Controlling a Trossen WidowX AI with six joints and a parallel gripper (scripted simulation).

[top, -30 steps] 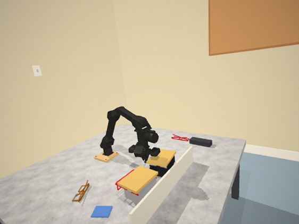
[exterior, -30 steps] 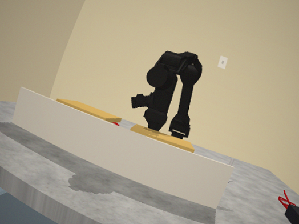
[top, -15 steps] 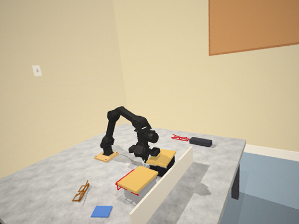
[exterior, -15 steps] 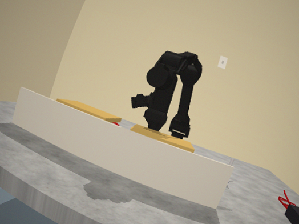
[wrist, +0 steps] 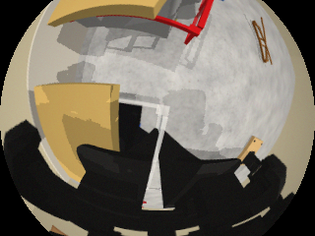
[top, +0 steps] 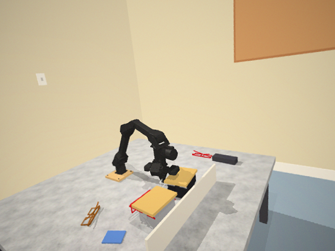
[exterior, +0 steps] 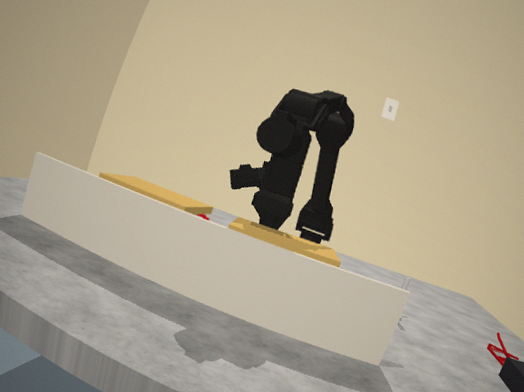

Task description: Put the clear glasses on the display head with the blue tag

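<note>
Now: the black head 60 mm ahead of my gripper tip, 40 mm to the left of it and 10 mm below it. Also, from my gripper tip: long white board: 190 mm ahead, 70 mm to the right, 10 mm below; then flat blue tag: 30 mm behind, 340 mm to the right, 60 mm below; then pale head: 50 mm ahead, 180 mm to the right, 10 mm below.
</note>
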